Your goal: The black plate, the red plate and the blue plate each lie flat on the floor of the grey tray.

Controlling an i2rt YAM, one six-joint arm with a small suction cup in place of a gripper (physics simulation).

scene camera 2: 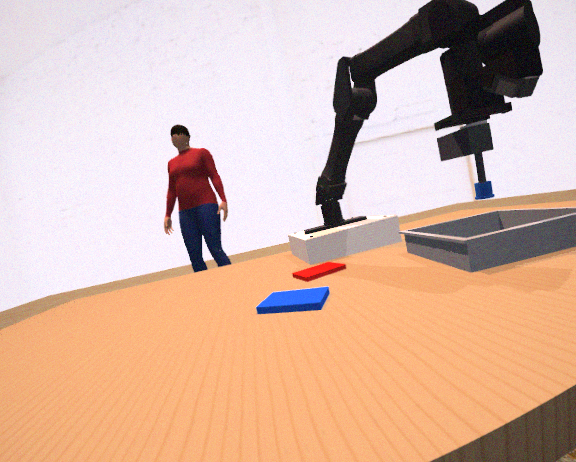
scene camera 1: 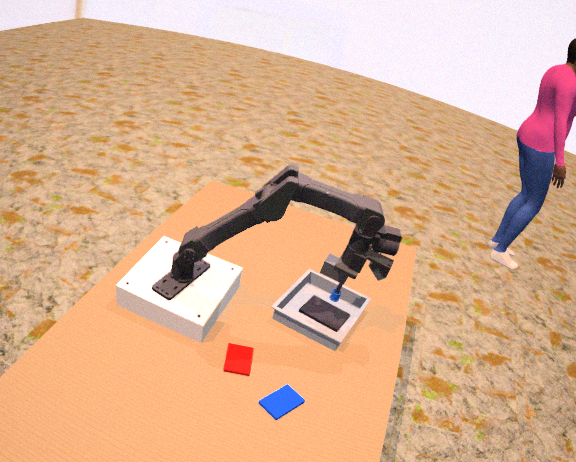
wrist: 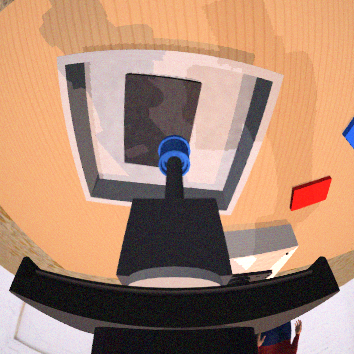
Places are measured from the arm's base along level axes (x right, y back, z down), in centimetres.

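Pixels of known places: hand at its tool point: (scene camera 2: 484,197) (scene camera 1: 334,298) (wrist: 173,149); arm's base at its link origin: (scene camera 2: 335,226) (scene camera 1: 181,277) (wrist: 236,277).
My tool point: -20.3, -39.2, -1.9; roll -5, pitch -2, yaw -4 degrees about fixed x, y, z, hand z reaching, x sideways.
For each thing: its top centre in the pictures, then the offset to it from my tool point, as dx, dy, dz.
- black plate at its top centre: (wrist: 157,126) (scene camera 1: 325,311) -2.5, +1.7, +8.2
- grey tray at its top centre: (wrist: 159,148) (scene camera 2: 485,221) (scene camera 1: 324,302) -1.7, +2.8, +4.5
- red plate at its top centre: (scene camera 2: 318,268) (wrist: 311,195) (scene camera 1: 238,358) +30.0, +12.4, +8.5
- blue plate at its top centre: (scene camera 2: 293,296) (scene camera 1: 282,400) +35.6, -3.7, +8.4
The black plate (scene camera 1: 324,313) (wrist: 155,115) lies flat on the floor of the grey tray (scene camera 1: 303,324) (scene camera 2: 520,249) (wrist: 75,150); in scene camera 2 the tray's wall hides it. The red plate (scene camera 1: 239,359) (scene camera 2: 319,271) (wrist: 311,193) lies flat on the table between the white base block and the blue plate. The blue plate (scene camera 1: 281,401) (scene camera 2: 293,301) (wrist: 349,132) lies flat on the table, partly cut off in the wrist view. My suction cup (scene camera 1: 335,296) (scene camera 2: 484,190) (wrist: 174,156) is blue, hangs above the tray, apart from the black plate, and holds nothing.
The arm stands on a white base block (scene camera 1: 160,315) (scene camera 2: 350,244) (wrist: 265,240) on the wooden table. The tray's raised walls stand around the black plate. A person in pink (scene camera 1: 550,110) stands off the table, and a person in red (scene camera 2: 192,180) stands behind it.
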